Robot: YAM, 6 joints.
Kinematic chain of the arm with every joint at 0, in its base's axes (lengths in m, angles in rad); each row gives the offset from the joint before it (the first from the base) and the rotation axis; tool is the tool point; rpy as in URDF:
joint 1: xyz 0 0 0.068 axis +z
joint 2: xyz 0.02 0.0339 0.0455 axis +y
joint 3: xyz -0.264 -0.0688 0 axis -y
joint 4: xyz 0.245 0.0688 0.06 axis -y
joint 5: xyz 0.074 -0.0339 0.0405 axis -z
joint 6: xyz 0.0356 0 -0.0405 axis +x
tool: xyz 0 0 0 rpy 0 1.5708 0
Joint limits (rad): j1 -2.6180..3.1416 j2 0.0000..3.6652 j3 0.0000..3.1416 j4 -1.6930..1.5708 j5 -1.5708..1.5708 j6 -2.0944..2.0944
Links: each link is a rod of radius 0.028 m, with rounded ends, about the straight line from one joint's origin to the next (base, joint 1, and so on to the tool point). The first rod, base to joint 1, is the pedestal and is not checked.
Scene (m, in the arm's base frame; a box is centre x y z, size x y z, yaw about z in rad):
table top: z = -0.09
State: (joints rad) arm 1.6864 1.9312 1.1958 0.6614 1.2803 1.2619
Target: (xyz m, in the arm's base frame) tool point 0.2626 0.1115 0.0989
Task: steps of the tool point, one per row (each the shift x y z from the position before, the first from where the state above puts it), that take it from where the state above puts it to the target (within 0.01 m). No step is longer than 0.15 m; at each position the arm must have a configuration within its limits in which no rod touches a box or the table.
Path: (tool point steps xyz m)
1: 0.1166 -0.0391 -0.0395
2: 0.0908 -0.0737 -0.0363
3: 0.0548 -0.0951 -0.0322
4: 0.0148 -0.1007 -0.0275

